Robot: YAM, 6 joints.
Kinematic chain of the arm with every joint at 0, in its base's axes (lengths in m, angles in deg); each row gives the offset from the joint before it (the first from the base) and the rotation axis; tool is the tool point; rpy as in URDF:
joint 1: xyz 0 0 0.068 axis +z
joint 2: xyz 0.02 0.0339 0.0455 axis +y
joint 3: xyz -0.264 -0.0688 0 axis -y
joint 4: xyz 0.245 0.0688 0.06 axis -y
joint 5: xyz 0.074 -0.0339 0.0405 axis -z
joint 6: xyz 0.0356 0 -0.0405 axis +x
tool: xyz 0 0 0 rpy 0 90 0
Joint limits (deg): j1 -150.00..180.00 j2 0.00..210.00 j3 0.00..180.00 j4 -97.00..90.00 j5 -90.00..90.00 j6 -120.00..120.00
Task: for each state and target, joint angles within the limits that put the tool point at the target. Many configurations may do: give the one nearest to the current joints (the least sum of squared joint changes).
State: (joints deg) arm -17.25 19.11 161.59 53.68 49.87 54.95
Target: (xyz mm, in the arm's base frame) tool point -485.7 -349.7 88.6
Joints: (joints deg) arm 34.11 0.00 166.09 27.99 28.91 54.95
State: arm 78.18 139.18 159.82 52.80 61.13 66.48
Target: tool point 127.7 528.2 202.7
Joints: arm 80.04 144.27 107.46 60.80 75.20 66.48
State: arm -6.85 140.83 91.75 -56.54 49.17 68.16
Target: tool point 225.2 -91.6 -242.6
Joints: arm -16.04 189.16 93.53 -43.56 46.51 68.16
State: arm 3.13 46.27 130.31 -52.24 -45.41 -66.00
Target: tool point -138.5 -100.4 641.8
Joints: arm 43.05 50.22 144.40 -37.82 -36.48 -66.00
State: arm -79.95 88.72 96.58 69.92 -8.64 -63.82
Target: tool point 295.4 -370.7 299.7
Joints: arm -52.24 117.98 81.72 63.32 -10.65 -63.82
